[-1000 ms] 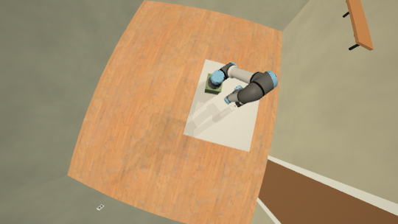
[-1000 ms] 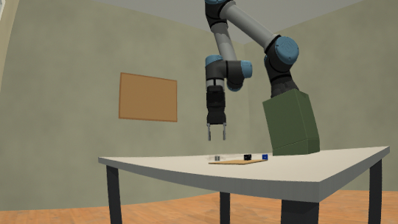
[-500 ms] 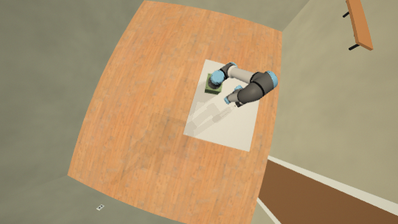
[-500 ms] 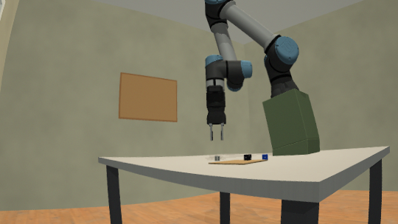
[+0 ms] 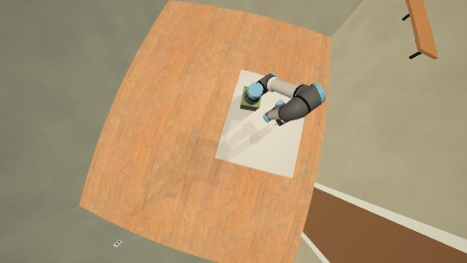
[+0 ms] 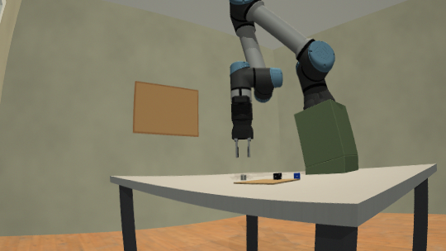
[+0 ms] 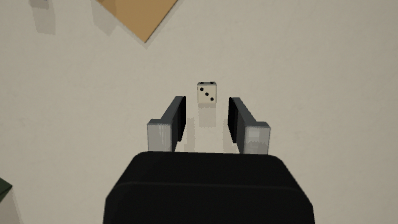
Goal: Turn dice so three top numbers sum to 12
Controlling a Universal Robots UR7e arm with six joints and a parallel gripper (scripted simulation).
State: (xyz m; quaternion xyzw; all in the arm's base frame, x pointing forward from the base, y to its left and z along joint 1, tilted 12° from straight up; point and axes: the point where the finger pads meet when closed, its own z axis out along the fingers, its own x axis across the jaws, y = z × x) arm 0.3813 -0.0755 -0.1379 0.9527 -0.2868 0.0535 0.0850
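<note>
Right now the white die is 9 cm below my hand. From my hand the other things lie so: blue die: 9 cm behind, 18 cm to the left, 9 cm below; then black die: 3 cm behind, 15 cm to the left, 8 cm below; then tan mat: 2 cm ahead, 17 cm to the left, 10 cm below.
</note>
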